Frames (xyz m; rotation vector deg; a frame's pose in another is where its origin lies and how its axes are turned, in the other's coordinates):
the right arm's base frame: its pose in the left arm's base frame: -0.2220 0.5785 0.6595 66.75 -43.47 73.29
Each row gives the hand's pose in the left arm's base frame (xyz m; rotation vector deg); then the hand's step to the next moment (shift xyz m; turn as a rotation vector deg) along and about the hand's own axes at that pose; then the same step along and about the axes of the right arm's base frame.
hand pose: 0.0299 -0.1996 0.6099 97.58 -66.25 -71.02
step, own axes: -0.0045 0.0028 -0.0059 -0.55 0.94 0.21
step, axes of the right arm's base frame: 0.0071 -0.0033 -0.0010 0.87 0.69 0.01
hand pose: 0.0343 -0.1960 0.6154 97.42 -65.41 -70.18
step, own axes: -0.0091 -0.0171 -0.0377 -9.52 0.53 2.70
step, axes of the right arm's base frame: 0.0102 -0.0399 -0.0100 4.42 3.74 -8.04
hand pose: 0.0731 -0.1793 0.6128 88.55 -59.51 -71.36
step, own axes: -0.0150 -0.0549 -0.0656 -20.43 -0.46 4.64
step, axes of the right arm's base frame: -0.0137 -0.0779 -0.0359 8.61 6.42 -17.99
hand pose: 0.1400 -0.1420 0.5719 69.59 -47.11 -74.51
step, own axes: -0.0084 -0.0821 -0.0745 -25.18 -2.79 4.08
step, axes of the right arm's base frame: -0.0676 -0.0723 -0.0506 8.67 6.31 -23.31
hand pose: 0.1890 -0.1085 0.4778 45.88 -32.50 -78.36
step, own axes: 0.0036 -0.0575 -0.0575 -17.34 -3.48 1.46
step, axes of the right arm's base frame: -0.0719 -0.0271 -0.0270 4.13 3.81 -16.83
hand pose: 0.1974 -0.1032 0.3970 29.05 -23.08 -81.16
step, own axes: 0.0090 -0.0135 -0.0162 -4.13 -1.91 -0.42
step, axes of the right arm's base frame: -0.0227 -0.0029 0.0017 -0.26 1.08 -4.43
